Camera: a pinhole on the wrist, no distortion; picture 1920 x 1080 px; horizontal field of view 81.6 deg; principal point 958.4 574.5 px. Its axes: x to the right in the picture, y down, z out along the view. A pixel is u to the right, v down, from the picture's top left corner.
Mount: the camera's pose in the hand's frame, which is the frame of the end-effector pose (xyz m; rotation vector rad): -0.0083 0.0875 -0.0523 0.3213 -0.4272 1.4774
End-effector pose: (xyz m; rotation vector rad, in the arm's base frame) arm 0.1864 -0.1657 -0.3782 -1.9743 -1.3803 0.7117
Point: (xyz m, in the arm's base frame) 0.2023 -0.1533 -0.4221
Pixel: 851.1 102.0
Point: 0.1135 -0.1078 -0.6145
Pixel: 1726.8 220.6
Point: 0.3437 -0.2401 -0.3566
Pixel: behind the camera
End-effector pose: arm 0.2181 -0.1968 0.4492 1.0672 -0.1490 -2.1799
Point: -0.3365 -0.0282 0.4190
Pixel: 451.2 171.6
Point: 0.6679 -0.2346 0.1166
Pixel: behind the camera
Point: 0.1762 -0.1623 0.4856
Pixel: 485.7 615.7
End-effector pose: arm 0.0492 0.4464 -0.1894 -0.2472 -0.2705 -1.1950
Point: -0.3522 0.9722 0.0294
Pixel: outside the picture
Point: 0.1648 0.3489 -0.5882
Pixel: behind the camera
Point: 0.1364 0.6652 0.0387
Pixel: 1790.3 838.2
